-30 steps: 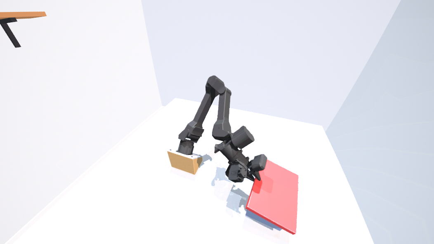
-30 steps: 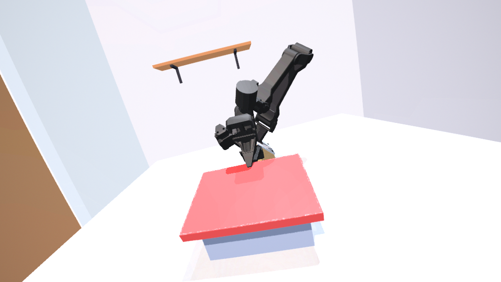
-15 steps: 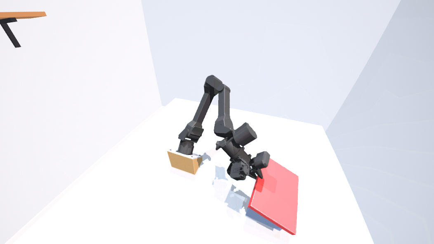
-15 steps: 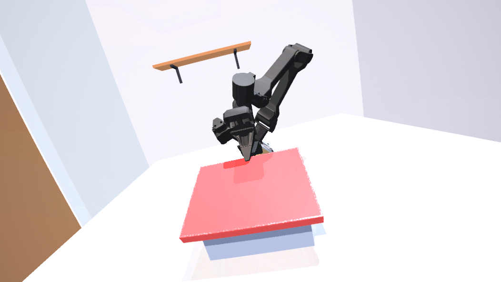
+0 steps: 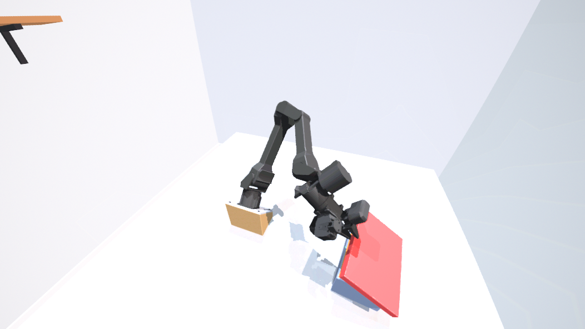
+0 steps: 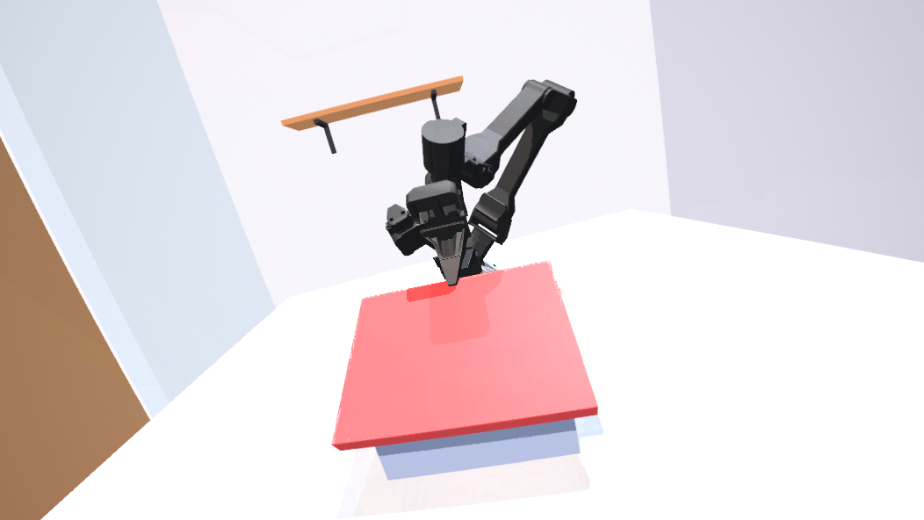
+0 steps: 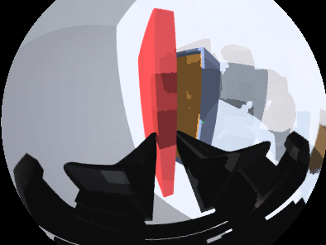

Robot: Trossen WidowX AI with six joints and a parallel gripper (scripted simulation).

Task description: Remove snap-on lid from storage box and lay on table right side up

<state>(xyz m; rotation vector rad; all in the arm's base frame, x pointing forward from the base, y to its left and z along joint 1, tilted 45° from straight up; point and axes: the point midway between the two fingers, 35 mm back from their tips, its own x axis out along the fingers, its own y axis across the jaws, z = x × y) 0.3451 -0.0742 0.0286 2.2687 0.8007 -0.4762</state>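
My gripper tip is now 7 cm short of the red lid, 1 cm to the left of it and 3 cm above it. Round my gripper tip: pale blue storage box: 6 cm ahead, 1 cm to the right, 10 cm below.
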